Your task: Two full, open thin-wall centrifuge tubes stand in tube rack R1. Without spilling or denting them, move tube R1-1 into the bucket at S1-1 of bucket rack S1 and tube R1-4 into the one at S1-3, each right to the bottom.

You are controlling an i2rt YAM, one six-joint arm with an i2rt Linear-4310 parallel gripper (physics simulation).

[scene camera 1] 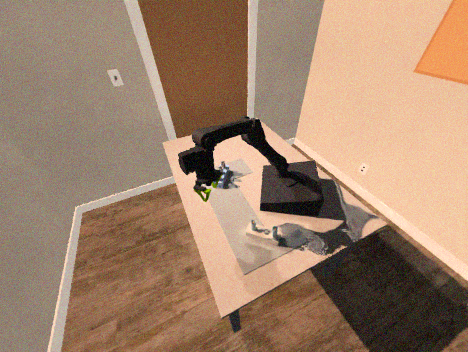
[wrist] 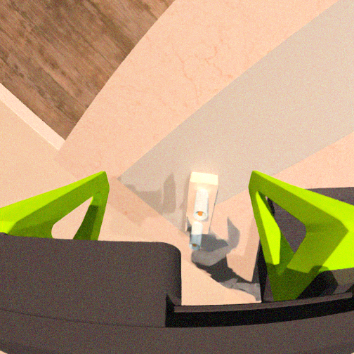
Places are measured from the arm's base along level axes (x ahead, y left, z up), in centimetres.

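Where they show: gripper, between the fingertips: (scene camera 1: pixel 210 194); arm's base, origin of its link: (scene camera 1: pixel 282 175).
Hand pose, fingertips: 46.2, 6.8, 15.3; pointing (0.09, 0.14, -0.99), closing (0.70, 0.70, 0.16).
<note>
Things, the pixels of their top centre, and the offset from my fingertips, as dx, dy, dz. "spot": a spot on its surface instead. Level surfaces: height alone.
- small white block, a spot on its surface: (scene camera 1: pixel 262 235) spot: -16.8, +17.9, -20.7
- blue-grey cluster, centre of its top: (scene camera 1: pixel 221 173) -16.7, -30.7, -19.6
- mat, height of its surface: dz -24.1
- smaller grey patch, a spot on its surface: (scene camera 1: pixel 243 166) spot: -34.9, -34.0, -24.1
Tube rack R1, a small white block (scene camera 1: pixel 262 235) (wrist: pixel 204 179), stands on the grey mat toward the table's front. Two upright tubes stand in it: one tube (scene camera 1: pixel 254 225) (wrist: pixel 201 202) and another tube (scene camera 1: pixel 276 232) (wrist: pixel 196 236); I cannot tell which is R1-1. An orange-brown spot shows inside each mouth in the wrist view. A blue-grey cluster (scene camera 1: pixel 226 177), apparently bucket rack S1, stands farther back; its buckets are too blurred to tell apart. My gripper (scene camera 1: pixel 208 190) (wrist: pixel 178 178) is open and empty, in the air near that cluster, apart from both tubes.
The black robot base (scene camera 1: pixel 290 192) stands right of the mat (scene camera 1: pixel 227 210) (wrist: pixel 280 95). A smaller grey patch (scene camera 1: pixel 243 166) lies behind the blue-grey cluster. Mottled see-through shapes and dark shadows lie right of R1. The table's left edge runs near the gripper.
</note>
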